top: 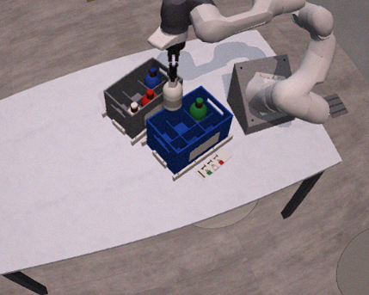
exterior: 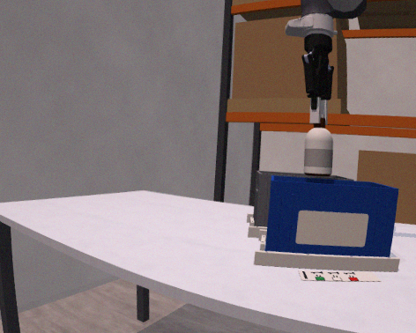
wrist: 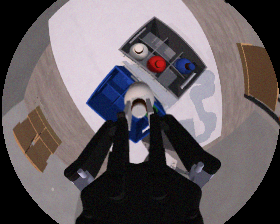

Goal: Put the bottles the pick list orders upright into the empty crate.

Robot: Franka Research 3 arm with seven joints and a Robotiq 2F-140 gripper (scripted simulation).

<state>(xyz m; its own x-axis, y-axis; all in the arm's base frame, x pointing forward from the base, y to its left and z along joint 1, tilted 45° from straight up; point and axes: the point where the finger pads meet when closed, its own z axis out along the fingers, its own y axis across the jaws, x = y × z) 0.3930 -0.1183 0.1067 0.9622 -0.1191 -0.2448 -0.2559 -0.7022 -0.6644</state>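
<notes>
Now: hand 5 cm past the blue crate, 7 cm to the right of it and 26 cm above it. Also, from my hand: green bottle: 12 cm behind, 1 cm to the right, 26 cm below; then grey crate: 8 cm ahead, 14 cm to the right, 26 cm below; then red bottle: 6 cm ahead, 10 cm to the right, 26 cm below.
</notes>
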